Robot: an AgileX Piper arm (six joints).
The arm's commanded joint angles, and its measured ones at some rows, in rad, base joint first. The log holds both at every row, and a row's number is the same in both.
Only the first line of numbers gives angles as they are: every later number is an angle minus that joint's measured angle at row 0.
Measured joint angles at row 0:
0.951 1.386 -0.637 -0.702 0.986 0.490
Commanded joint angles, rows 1 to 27:
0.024 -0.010 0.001 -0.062 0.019 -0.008
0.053 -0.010 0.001 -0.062 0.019 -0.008
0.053 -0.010 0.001 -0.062 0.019 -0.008
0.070 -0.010 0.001 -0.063 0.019 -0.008
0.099 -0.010 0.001 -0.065 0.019 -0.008
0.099 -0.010 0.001 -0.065 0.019 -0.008
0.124 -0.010 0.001 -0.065 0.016 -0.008
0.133 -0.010 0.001 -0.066 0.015 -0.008
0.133 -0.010 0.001 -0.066 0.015 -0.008
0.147 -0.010 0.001 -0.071 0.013 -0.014
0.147 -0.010 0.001 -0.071 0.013 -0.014
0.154 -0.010 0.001 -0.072 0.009 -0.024
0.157 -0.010 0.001 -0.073 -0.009 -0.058
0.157 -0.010 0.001 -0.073 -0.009 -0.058
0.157 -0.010 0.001 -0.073 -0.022 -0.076
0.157 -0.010 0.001 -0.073 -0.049 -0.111
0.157 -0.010 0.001 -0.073 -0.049 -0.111
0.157 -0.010 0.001 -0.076 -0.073 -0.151
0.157 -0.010 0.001 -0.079 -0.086 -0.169
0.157 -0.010 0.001 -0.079 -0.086 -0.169
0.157 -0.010 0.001 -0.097 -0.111 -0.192
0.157 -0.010 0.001 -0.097 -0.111 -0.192
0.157 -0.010 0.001 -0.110 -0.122 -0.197
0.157 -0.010 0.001 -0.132 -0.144 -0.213
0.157 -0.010 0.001 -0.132 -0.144 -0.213
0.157 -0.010 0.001 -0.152 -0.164 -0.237
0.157 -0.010 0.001 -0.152 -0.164 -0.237
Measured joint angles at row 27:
0.156 0.000 0.000 -0.060 -0.147 -0.198
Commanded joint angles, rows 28 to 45:
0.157 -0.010 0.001 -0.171 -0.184 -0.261
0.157 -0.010 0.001 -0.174 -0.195 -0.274
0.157 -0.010 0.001 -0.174 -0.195 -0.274
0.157 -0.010 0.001 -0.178 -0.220 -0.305
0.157 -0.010 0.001 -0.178 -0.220 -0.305
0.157 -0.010 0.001 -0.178 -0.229 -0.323
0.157 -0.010 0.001 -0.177 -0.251 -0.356
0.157 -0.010 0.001 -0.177 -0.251 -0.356
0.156 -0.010 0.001 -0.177 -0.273 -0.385
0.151 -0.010 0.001 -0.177 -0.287 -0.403
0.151 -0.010 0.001 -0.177 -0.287 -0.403
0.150 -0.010 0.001 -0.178 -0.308 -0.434
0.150 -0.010 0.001 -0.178 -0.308 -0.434
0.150 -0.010 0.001 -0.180 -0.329 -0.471
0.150 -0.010 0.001 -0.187 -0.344 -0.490
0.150 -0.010 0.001 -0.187 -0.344 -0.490
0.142 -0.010 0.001 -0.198 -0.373 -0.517
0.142 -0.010 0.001 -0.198 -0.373 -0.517
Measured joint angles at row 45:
0.155 0.000 0.001 -0.120 -0.328 -0.465
